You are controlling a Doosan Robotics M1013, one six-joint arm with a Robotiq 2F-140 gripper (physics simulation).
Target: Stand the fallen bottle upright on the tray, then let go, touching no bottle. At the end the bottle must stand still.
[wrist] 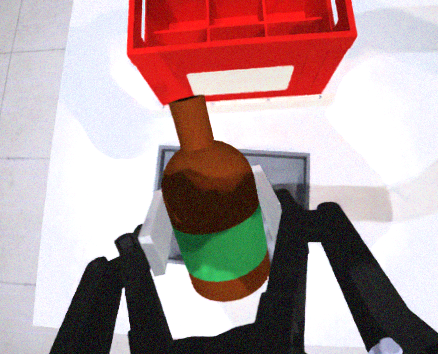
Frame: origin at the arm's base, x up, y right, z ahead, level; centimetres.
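Where they show: gripper, between the fingertips: (211,193).
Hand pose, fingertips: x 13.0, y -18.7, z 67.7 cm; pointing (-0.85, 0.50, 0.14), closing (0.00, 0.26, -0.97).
Note:
After its pixels a point has its place.
A brown bottle (210,200) @(z 67.2, x 17.7, y -19.7 cm) with a green label is held in the middle of the wrist view, its neck pointing to the top of the view and a little left. My gripper (211,193) @(z 67.7, x 13.0, y -18.7 cm) is shut on the bottle, with one pale finger pad on each side of its body. The grey tray (307,172) @(z 54.8, x -8.1, y -12.9 cm) lies beyond the bottle and the gripper, which hide much of it. The gap between the bottle's base and the surface cannot be told from this view.
A red crate (240,57) @(z 65.6, x 4.1, y -0.3 cm) with compartments and a pale label stands at the top of the view, beyond the tray. The bottle's neck overlaps the crate's lower edge in the view. The white table top (90,210) @(z 92.0, x -10.7, y -19.8 cm) ends at the left, with tiled floor (20,210) beyond.

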